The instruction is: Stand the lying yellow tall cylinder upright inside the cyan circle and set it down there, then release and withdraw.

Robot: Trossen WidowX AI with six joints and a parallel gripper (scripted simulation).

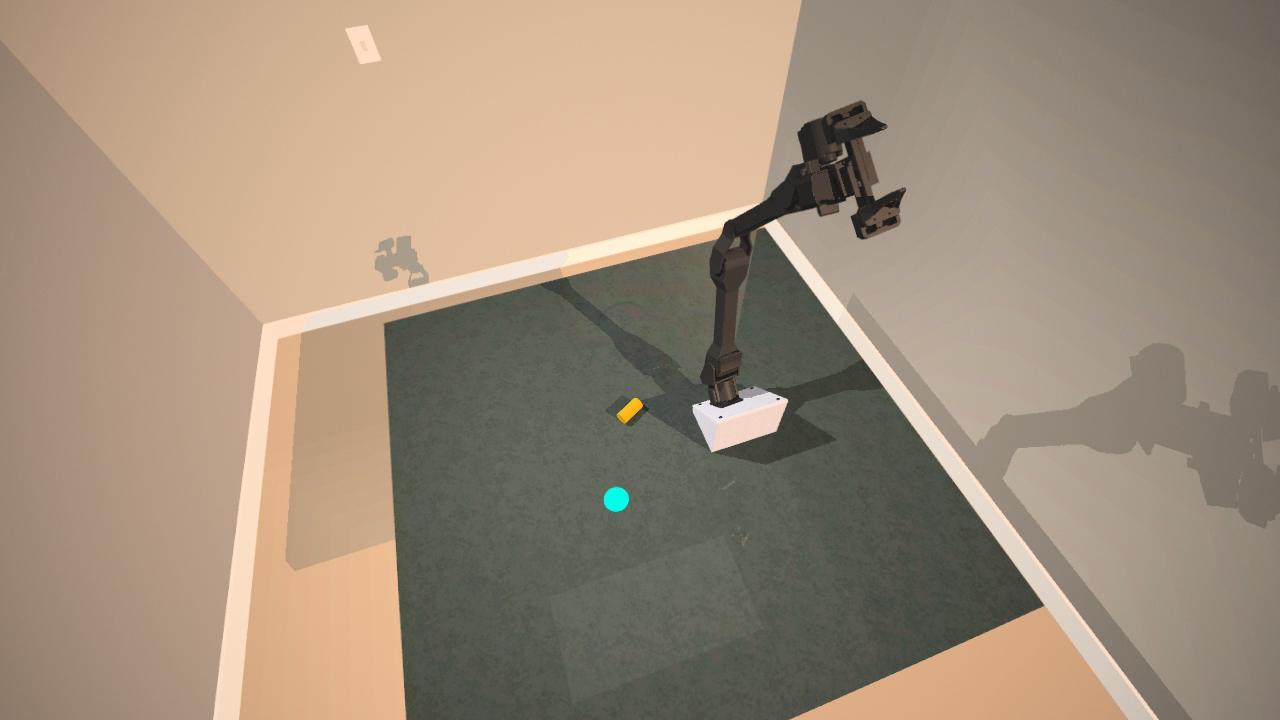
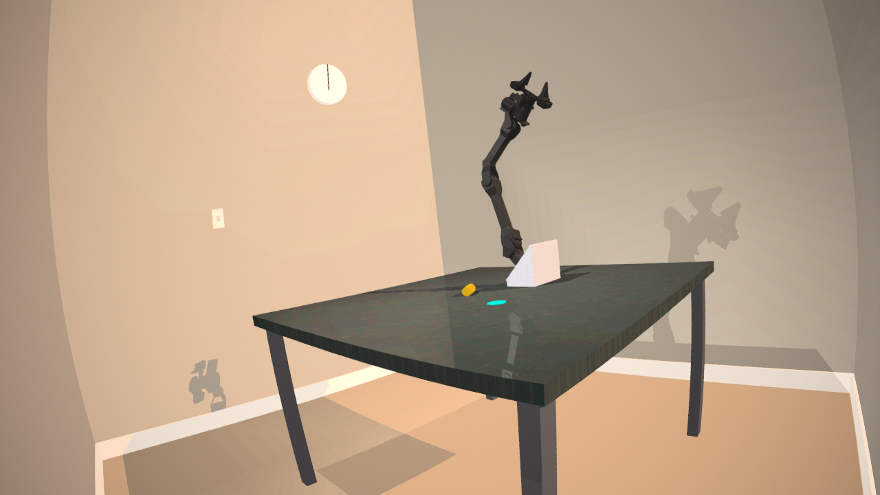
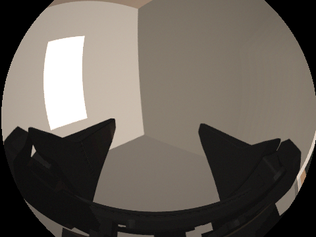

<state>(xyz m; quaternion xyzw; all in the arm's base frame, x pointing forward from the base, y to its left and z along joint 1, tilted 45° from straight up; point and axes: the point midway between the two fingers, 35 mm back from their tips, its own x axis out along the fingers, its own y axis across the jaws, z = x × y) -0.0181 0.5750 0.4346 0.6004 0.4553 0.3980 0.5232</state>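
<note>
Now: the yellow tall cylinder 30 cm ahead of my gripper tip, 24 cm to the right of it and 78 cm below it. From my gripper tip the other things lie so: cyan circle: 43 cm ahead, 4 cm to the right, 80 cm below.
</note>
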